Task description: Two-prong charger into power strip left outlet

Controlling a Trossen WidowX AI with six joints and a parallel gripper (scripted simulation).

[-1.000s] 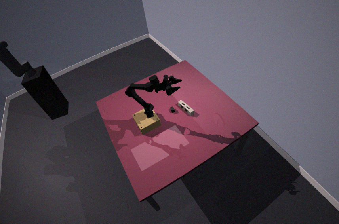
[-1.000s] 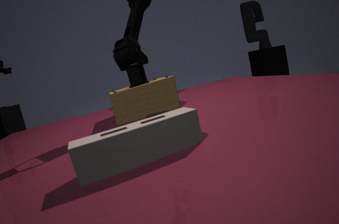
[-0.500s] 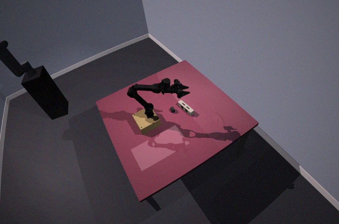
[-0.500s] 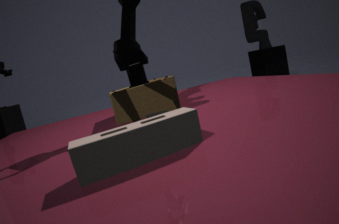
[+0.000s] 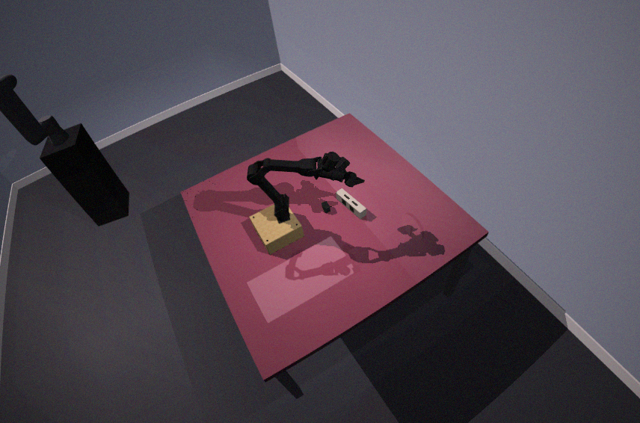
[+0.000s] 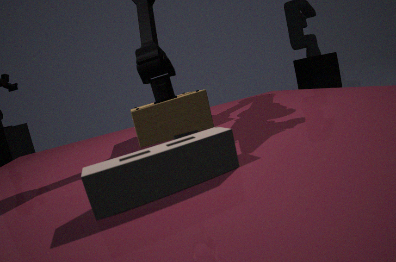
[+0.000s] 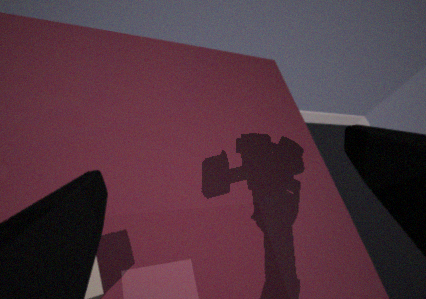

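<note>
Now: gripper tip 300 mm above the charger, 170 mm to the right of it and 140 mm past it.
</note>
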